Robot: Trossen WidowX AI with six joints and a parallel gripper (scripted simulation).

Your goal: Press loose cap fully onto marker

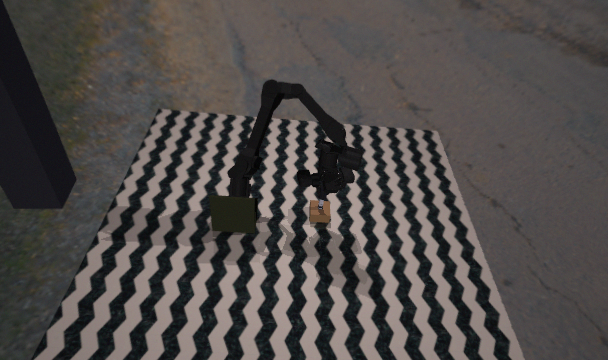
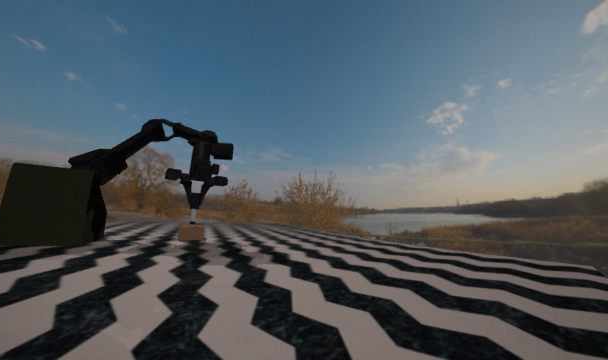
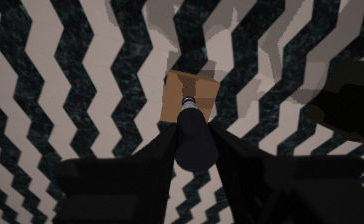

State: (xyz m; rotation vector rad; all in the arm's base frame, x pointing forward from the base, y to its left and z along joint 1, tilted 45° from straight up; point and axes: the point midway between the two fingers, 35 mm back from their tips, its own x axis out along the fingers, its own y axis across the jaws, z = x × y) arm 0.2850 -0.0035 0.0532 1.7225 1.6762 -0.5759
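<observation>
My gripper tip is now 90 mm above the holder block. The rest, counted from my gripper tip: dark cap 10 mm above.
</observation>
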